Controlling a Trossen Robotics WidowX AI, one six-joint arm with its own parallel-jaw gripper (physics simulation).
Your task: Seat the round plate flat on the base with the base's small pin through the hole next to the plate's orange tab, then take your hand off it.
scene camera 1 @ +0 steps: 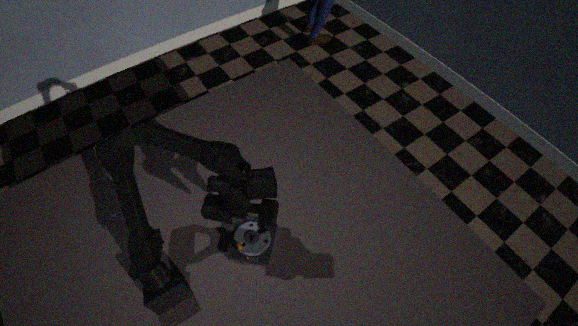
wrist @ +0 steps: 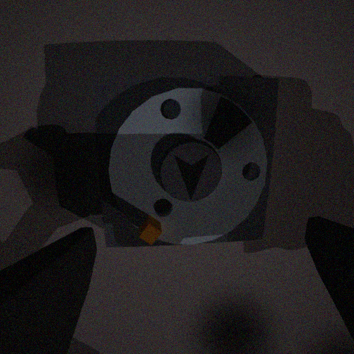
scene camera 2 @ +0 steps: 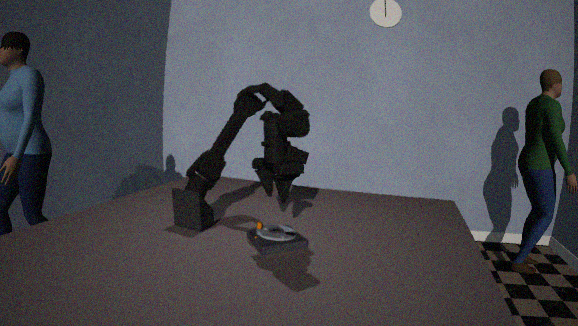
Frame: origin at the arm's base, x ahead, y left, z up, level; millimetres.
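Seen in the pictures: gripper, fingertip midpoint: [scene camera 1: 246,223] [scene camera 2: 276,199]; arm's base, origin of the base link: [scene camera 1: 160,285] [scene camera 2: 191,198].
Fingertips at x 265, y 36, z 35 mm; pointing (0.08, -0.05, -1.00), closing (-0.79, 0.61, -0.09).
Offsets run from my fingertips to a thing's top centre. Level surfaces: height alone.
The round grey plate {66 mm down, 6 mm ahead, 7 mm right} [scene camera 1: 256,247] [scene camera 2: 272,237] [wrist: 135,165] lies about level on the dark square base {83 mm down, 5 mm ahead, 7 mm right} [scene camera 2: 280,246] [wrist: 150,60]. It has round holes, a black wedge and an upright orange tab {66 mm down, 39 mm back, 17 mm right} [scene camera 1: 240,246] [scene camera 2: 259,225] [wrist: 151,233]. The base's hub with a black arrow shows through its centre. The hole beside the tab looks dark; I cannot make out the pin in it, or tell whether the plate sits fully down. My gripper [scene camera 2: 277,201] [wrist: 202,234] is open and empty, above the plate and apart from it. In scene camera 1 it hides part of the base.
The arm's own mount [scene camera 2: 192,210] stands on the table {121 mm down} [scene camera 1: 350,200] [scene camera 2: 125,280], left of the base in scene camera 2. Arm shadows fall across the base and table. Two people [scene camera 2: 22,115] [scene camera 2: 542,135] stand beyond the table.
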